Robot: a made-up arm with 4 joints.
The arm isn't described. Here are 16 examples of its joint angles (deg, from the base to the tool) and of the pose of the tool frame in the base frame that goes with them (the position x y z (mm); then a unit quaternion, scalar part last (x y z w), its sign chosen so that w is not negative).
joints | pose
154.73 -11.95 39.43 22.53 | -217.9 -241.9 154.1 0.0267 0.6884 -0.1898 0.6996
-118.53 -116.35 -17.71 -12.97 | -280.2 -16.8 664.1 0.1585 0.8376 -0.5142 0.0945
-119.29 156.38 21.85 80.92 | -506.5 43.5 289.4 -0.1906 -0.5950 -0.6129 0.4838
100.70 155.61 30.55 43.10 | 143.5 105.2 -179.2 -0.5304 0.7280 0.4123 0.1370
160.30 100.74 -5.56 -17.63 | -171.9 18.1 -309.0 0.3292 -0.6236 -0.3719 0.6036
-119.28 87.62 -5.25 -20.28 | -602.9 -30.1 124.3 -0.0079 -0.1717 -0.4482 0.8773
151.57 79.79 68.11 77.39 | -174.4 -47.4 -153.5 0.0567 0.6669 0.0412 0.7418
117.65 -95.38 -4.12 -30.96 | -419.4 -144.8 -100.0 0.4038 0.4726 -0.0062 0.7833
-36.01 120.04 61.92 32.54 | -144.1 39.5 651.8 -0.4702 -0.2209 -0.1266 0.8450
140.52 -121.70 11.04 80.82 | -365.3 83.5 -134.5 0.3332 -0.3213 -0.7668 0.4447
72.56 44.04 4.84 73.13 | 18.7 -164.2 179.0 -0.1416 0.2691 -0.2064 0.9300
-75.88 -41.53 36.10 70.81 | -43.7 -122.0 452.4 -0.4842 0.8022 -0.3021 0.1754
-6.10 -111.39 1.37 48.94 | 320.9 85.1 231.3 0.7365 -0.6145 0.1904 0.2089
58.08 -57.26 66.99 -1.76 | -118.9 -210.5 -80.5 0.2721 -0.4046 -0.1712 0.8561
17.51 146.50 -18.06 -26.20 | 395.8 110.1 410.2 0.4433 -0.8241 0.3334 0.1146
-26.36 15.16 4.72 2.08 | -176.2 -257.0 335.2 -0.0587 -0.1882 -0.0630 0.9783
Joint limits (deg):
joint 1: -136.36..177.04
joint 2: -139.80..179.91
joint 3: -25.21..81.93
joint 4: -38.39..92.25
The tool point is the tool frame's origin. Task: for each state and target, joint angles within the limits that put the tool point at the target. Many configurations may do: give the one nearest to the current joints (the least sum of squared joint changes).
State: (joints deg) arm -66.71 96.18 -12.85 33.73
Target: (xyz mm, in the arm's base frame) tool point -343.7 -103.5 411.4
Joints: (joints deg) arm -50.05 72.26 -3.76 42.17
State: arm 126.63 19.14 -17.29 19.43
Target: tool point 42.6 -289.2 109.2
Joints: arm 102.66 7.02 -8.14 -30.71
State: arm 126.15 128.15 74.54 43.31
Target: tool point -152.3 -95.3 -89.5
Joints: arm 156.07 78.99 35.82 75.84
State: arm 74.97 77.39 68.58 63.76
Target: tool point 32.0 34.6 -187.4
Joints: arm 110.16 103.94 81.93 89.88
